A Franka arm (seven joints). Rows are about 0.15 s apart.
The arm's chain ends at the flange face. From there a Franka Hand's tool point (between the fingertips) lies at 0.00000 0.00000 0.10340 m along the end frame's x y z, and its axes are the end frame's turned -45 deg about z.
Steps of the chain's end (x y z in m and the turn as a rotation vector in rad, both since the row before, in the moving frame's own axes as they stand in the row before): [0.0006 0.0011 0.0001 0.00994 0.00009 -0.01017]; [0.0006 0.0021 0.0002 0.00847 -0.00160 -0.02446]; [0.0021 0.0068 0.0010 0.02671 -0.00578 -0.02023]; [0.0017 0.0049 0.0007 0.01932 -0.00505 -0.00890]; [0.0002 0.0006 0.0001 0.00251 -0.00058 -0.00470]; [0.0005 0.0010 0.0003 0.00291 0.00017 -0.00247]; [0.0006 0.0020 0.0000 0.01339 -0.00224 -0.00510]
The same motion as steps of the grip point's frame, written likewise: [0.0004 0.0005 0.0001 0.00697 0.00709 -0.01017]; [-0.0006 0.0012 0.0002 0.00712 0.00486 -0.02446]; [-0.0018 0.0039 0.0010 0.02297 0.01480 -0.02023]; [-0.0012 0.0029 0.0007 0.01723 0.01009 -0.00890]; [-0.0001 0.0003 0.0001 0.00218 0.00136 -0.00470]; [-0.0001 0.0009 0.0003 0.00194 0.00218 -0.00247]; [-0.0002 0.0007 0.0000 0.01105 0.00788 -0.00510]
